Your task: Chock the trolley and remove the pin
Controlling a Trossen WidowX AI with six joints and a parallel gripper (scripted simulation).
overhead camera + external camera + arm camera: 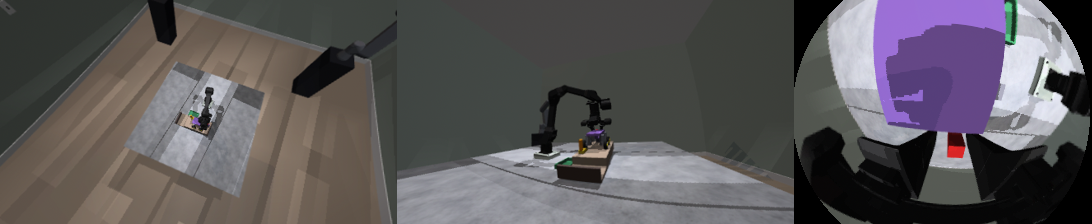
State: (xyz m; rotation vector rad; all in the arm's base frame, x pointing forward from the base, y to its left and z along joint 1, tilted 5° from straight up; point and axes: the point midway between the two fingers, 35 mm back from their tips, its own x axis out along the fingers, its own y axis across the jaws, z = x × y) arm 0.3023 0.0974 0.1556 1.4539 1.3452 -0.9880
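Now: the red-headed stop pin right at my gripper tip. The rest, counted from my gripper tip: wooden ramp: 2 cm ahead, 10 cm to the right, 8 cm below; yellow chock: 3 cm behind, 19 cm to the right, 5 cm below; purple trolley: 2 cm ahead, 10 cm to the right, 2 cm below.
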